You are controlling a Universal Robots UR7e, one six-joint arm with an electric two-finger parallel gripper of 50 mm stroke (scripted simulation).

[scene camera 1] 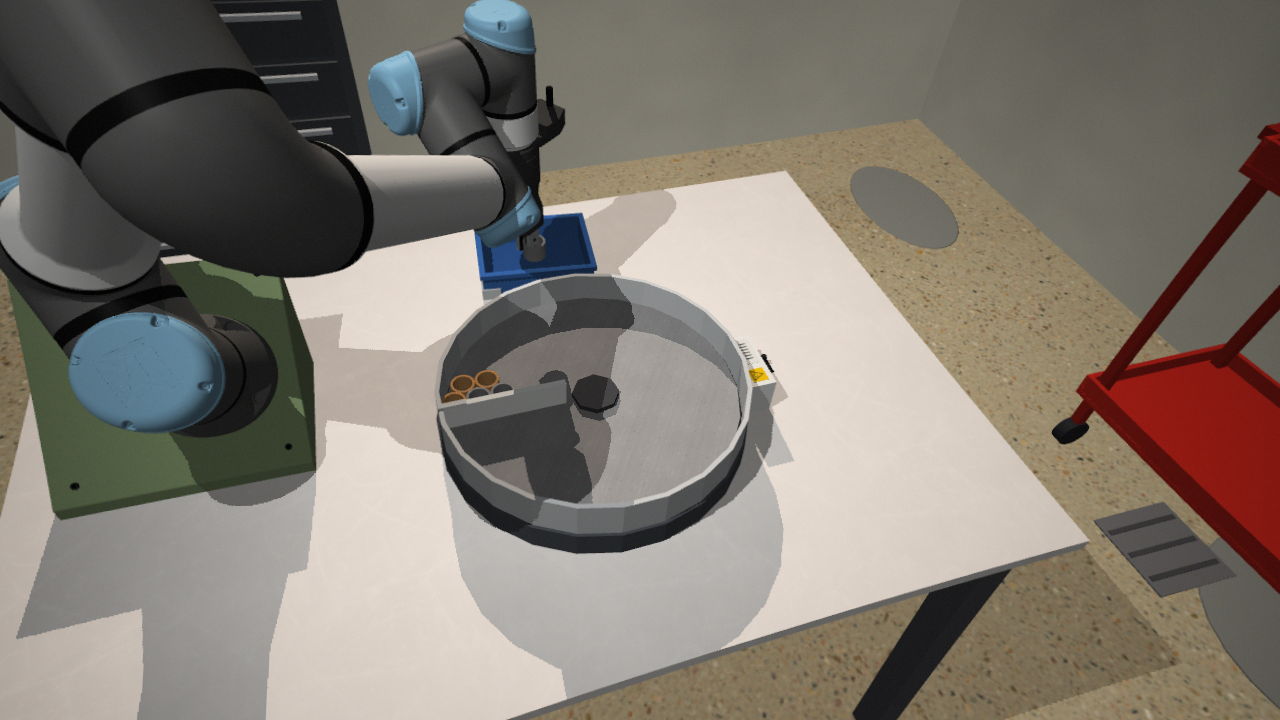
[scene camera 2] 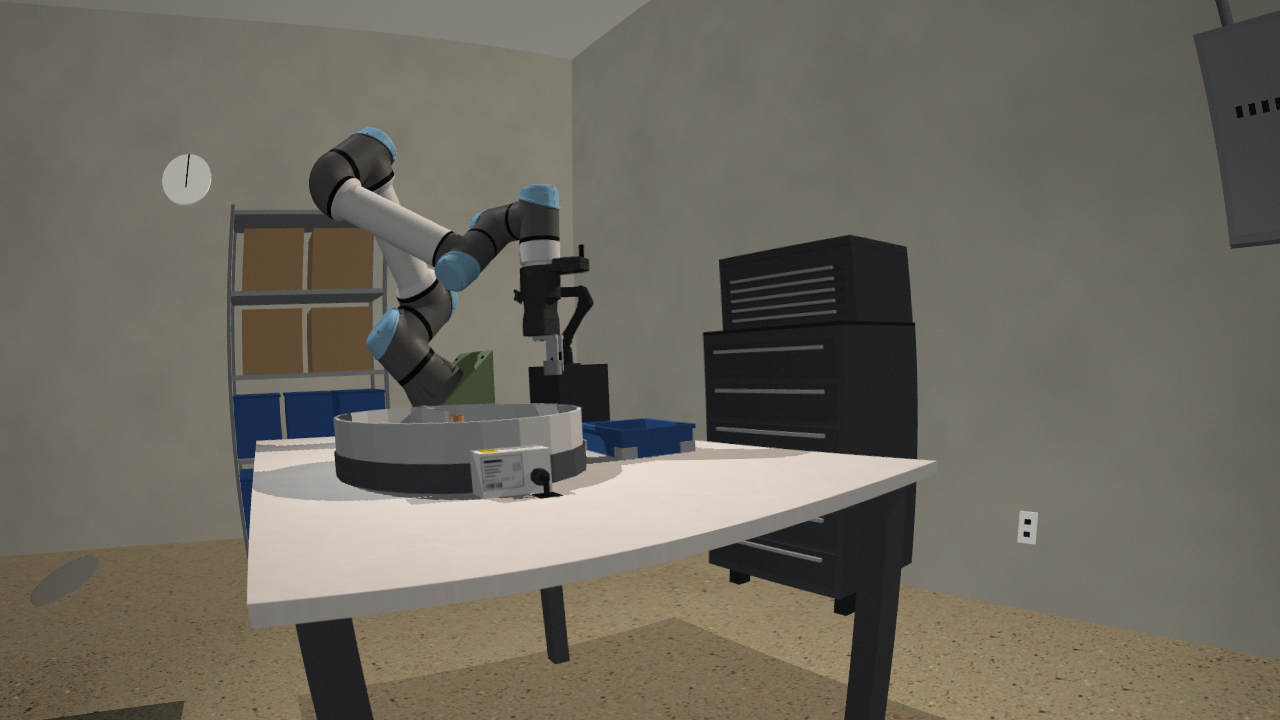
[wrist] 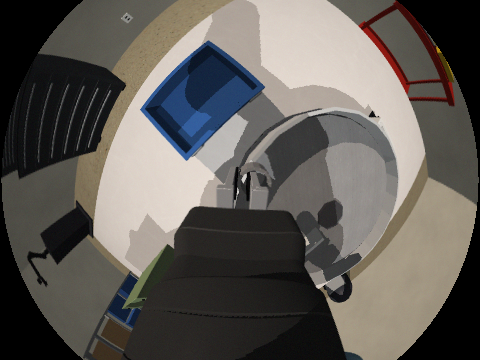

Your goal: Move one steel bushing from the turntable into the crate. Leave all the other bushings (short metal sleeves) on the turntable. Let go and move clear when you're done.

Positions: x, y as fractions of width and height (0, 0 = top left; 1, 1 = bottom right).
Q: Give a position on a blue crate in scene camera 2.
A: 0.51, 0.61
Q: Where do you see a blue crate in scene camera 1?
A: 0.44, 0.35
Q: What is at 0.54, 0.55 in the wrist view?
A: My gripper.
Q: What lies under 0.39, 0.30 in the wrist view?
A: A blue crate.
